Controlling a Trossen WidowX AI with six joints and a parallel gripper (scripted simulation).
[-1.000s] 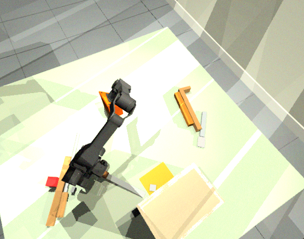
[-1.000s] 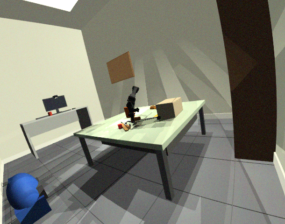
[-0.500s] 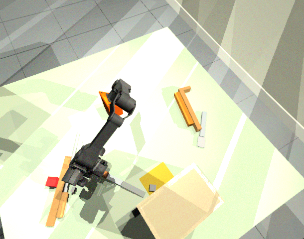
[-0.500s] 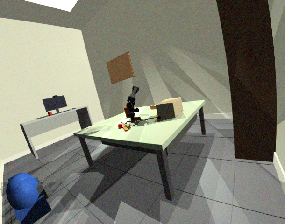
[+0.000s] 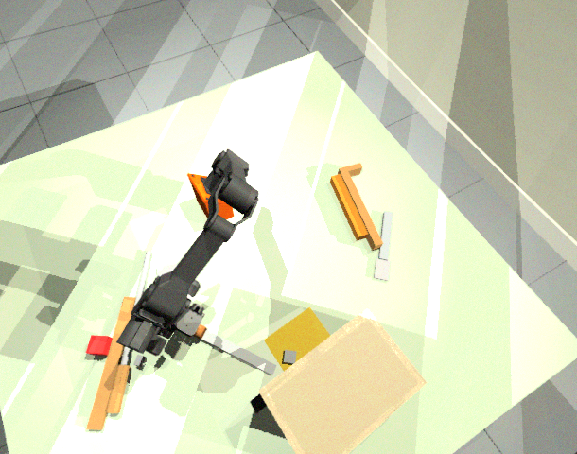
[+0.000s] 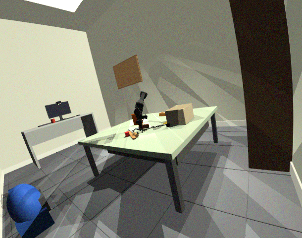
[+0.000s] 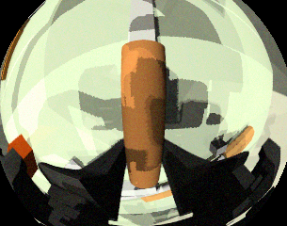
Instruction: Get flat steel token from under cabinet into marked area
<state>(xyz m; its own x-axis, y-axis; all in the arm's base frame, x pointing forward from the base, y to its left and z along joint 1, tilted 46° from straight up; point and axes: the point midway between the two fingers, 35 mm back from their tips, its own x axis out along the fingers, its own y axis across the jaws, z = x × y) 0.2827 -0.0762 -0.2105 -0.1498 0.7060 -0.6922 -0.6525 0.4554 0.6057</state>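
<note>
Right now the short bar is 90 mm behind my gripper tip, 50 mm to the right of it and 10 mm below it. Also, from my gripper tip: long wooden stick: 170 mm to the right, 20 mm ahead, 10 mm below; then red cube: 180 mm to the right, 20 mm behind; then small grey cube: 110 mm to the right, 50 mm ahead, 10 mm below.
</note>
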